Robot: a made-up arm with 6 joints. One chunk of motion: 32 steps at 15 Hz.
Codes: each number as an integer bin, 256 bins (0 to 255) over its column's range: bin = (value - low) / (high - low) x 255, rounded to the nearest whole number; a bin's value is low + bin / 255 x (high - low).
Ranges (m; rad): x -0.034..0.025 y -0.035..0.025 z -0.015..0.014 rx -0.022..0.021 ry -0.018..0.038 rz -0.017..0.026
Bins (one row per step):
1: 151 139 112 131 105 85
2: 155 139 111 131 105 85
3: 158 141 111 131 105 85
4: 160 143 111 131 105 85
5: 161 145 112 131 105 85
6: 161 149 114 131 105 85
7: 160 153 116 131 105 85
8: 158 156 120 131 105 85
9: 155 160 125 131 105 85
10: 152 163 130 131 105 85
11: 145 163 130 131 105 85
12: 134 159 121 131 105 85
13: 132 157 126 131 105 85
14: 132 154 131 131 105 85
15: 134 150 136 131 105 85
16: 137 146 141 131 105 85
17: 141 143 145 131 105 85
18: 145 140 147 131 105 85
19: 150 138 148 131 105 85
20: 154 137 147 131 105 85
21: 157 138 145 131 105 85
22: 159 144 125 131 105 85
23: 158 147 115 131 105 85
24: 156 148 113 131 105 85
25: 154 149 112 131 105 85
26: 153 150 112 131 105 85
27: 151 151 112 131 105 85
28: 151 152 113 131 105 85
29: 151 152 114 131 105 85
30: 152 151 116 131 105 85
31: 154 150 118 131 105 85
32: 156 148 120 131 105 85
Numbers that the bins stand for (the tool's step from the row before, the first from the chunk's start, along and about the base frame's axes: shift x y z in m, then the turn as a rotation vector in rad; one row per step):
1: 0.00094 -0.00229 -0.00226 0.00009 0.00506 -0.00267
2: 0.00186 -0.00229 -0.00238 0.00009 0.00506 -0.00267
3: 0.00256 -0.00182 -0.00238 0.00009 0.00506 -0.00267
4: 0.00302 -0.00135 -0.00238 0.00009 0.00506 -0.00267
5: 0.00325 -0.00088 -0.00226 0.00009 0.00506 -0.00267
6: 0.00325 0.00006 -0.00204 0.00009 0.00506 -0.00267
7: 0.00302 0.00100 -0.00181 0.00009 0.00506 -0.00267
8: 0.00256 0.00171 -0.00135 0.00009 0.00506 -0.00267
9: 0.00186 0.00265 -0.00078 0.00009 0.00506 -0.00267
10: 0.00117 0.00335 -0.00022 0.00009 0.00506 -0.00267
11: -0.00045 0.00335 -0.00022 0.00009 0.00506 -0.00267
12: -0.00300 0.00241 -0.00124 0.00009 0.00506 -0.00267
13: -0.00346 0.00194 -0.00067 0.00009 0.00506 -0.00267
14: -0.00346 0.00124 -0.00010 0.00009 0.00506 -0.00267
15: -0.00300 0.00029 0.00047 0.00009 0.00506 -0.00267
16: -0.00230 -0.00065 0.00104 0.00009 0.00506 -0.00267
17: -0.00138 -0.00135 0.00149 0.00009 0.00506 -0.00267
18: -0.00045 -0.00206 0.00172 0.00009 0.00506 -0.00267
19: 0.00071 -0.00253 0.00183 0.00009 0.00506 -0.00267
20: 0.00163 -0.00276 0.00172 0.00009 0.00506 -0.00267
21: 0.00233 -0.00253 0.00149 0.00009 0.00506 -0.00267
22: 0.00279 -0.00112 -0.00078 0.00009 0.00506 -0.00267
23: 0.00256 -0.00041 -0.00192 0.00009 0.00506 -0.00267
24: 0.00209 -0.00018 -0.00215 0.00009 0.00506 -0.00267
25: 0.00163 0.00006 -0.00226 0.00009 0.00506 -0.00267
26: 0.00140 0.00029 -0.00226 0.00009 0.00506 -0.00267
27: 0.00094 0.00053 -0.00226 0.00009 0.00506 -0.00267
28: 0.00094 0.00076 -0.00215 0.00009 0.00506 -0.00267
29: 0.00094 0.00076 -0.00204 0.00009 0.00506 -0.00267
30: 0.00117 0.00053 -0.00181 0.00009 0.00506 -0.00267
31: 0.00163 0.00029 -0.00158 0.00009 0.00506 -0.00267
32: 0.00209 -0.00018 -0.00135 0.00009 0.00506 -0.00267

